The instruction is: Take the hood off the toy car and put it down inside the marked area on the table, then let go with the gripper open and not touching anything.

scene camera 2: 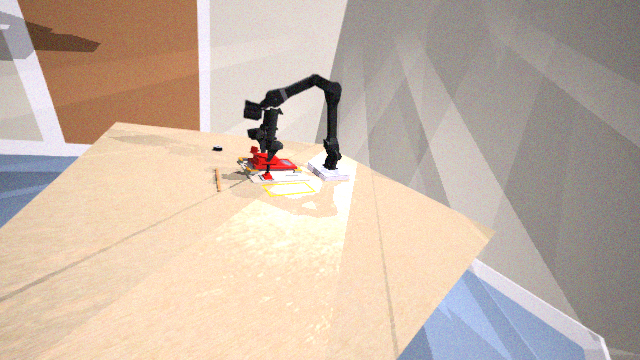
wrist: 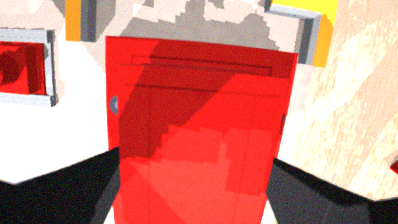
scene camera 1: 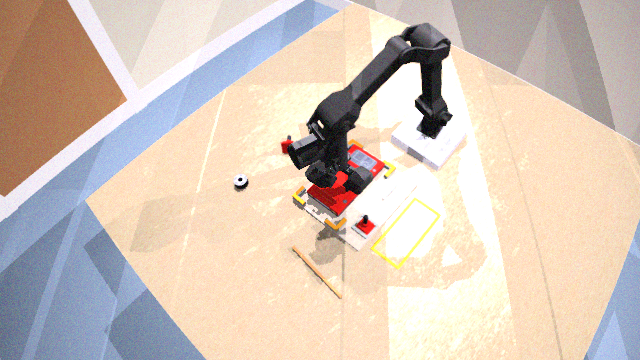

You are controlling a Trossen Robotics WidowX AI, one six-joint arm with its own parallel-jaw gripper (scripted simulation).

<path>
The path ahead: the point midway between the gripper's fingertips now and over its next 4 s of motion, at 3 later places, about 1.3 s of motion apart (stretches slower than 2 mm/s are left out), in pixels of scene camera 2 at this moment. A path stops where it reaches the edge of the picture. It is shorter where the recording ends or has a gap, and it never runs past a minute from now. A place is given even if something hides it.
The gripper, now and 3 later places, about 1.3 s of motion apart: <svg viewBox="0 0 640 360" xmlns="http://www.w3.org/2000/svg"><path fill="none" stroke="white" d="M265 158L267 148L281 156L293 165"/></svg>
</path>
